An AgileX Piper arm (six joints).
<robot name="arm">
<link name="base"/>
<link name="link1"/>
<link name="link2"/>
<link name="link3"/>
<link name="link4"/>
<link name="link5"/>
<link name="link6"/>
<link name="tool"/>
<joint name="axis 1" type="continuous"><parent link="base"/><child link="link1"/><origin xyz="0 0 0.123"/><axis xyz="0 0 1"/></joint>
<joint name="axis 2" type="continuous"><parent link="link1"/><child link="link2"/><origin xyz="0 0 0" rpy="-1.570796 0 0"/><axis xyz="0 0 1"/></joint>
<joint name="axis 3" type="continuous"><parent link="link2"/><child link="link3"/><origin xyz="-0.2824 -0.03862 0"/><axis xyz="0 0 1"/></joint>
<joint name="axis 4" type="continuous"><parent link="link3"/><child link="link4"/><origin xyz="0.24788 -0.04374 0" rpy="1.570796 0 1.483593"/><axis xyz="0 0 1"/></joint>
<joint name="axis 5" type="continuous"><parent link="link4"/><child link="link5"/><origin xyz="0 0 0" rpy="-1.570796 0 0"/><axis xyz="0 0 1"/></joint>
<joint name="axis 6" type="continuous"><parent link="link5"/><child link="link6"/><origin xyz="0 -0.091 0" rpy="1.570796 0 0"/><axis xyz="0 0 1"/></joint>
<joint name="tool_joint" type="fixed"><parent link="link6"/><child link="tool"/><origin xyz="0 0 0"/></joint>
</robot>
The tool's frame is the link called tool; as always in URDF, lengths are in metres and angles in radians. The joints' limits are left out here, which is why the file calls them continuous.
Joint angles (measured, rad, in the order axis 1, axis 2, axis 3, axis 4, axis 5, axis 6), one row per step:
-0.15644, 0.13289, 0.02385, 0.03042, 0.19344, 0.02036
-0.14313, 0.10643, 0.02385, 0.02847, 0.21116, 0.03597
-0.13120, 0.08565, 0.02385, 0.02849, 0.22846, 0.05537
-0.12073, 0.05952, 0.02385, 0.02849, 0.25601, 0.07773
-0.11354, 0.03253, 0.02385, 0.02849, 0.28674, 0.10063
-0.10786, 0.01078, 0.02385, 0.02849, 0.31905, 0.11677
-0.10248, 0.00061, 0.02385, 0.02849, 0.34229, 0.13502
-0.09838, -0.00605, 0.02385, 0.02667, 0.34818, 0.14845
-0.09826, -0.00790, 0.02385, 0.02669, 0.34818, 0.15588
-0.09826, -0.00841, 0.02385, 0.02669, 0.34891, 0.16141
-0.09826, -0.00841, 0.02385, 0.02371, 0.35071, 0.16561
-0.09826, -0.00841, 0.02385, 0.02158, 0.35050, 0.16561
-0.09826, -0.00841, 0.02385, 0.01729, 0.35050, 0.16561
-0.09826, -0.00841, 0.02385, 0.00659, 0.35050, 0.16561
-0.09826, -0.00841, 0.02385, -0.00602, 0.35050, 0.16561
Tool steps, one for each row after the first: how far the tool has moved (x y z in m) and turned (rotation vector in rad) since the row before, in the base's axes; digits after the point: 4 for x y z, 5 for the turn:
-0.0018, 0.0011, 0.0001, 0.01173, -0.01052, 0.00995
-0.0015, 0.0010, -0.0002, 0.01818, -0.00591, 0.00758
-0.0020, 0.0010, -0.0009, 0.02169, -0.00117, 0.00569
-0.0021, 0.0007, -0.0011, 0.02245, 0.00129, 0.00231
-0.0019, 0.0006, -0.0016, 0.01664, 0.00890, 0.00243
-0.0011, 0.0005, -0.0015, 0.01883, 0.01132, 0.00112
-0.0005, 0.0002, -0.0002, 0.01096, -0.00175, 0.00044
-0.0001, 0.0000, 0.0001, 0.00696, -0.00248, -0.00192
0.0000, 0.0000, 0.0000, 0.00532, -0.00025, -0.00149
-0.0001, -0.0001, -0.0002, 0.00124, 0.00172, -0.00132
0.0000, -0.0001, 0.0000, -0.00213, 0.00000, -0.00016
0.0000, -0.0001, 0.0000, -0.00426, 0.00042, -0.00031
0.0000, -0.0003, 0.0000, -0.01062, 0.00105, -0.00077
0.0000, -0.0004, 0.0000, -0.01252, 0.00123, -0.00090

